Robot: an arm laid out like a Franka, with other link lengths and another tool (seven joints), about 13 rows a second.
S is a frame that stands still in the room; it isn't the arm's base.
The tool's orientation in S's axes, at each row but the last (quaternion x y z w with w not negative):
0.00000, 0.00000, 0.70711, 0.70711
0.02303, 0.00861, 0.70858, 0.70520
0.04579, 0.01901, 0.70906, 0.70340
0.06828, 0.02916, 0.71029, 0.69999
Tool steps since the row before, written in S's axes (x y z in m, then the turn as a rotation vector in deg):
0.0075, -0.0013, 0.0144, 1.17, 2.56, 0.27
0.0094, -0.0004, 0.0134, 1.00, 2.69, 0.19
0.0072, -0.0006, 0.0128, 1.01, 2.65, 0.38
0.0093, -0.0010, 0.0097, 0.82, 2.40, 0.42
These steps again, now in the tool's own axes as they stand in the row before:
-0.0013, -0.0075, 0.0144, 2.56, -1.17, 0.27
-0.0002, -0.0088, 0.0138, 2.69, -1.00, 0.18
-0.0002, -0.0060, 0.0134, 2.66, -1.00, 0.37
-0.0006, -0.0079, 0.0109, 2.41, -0.80, 0.40

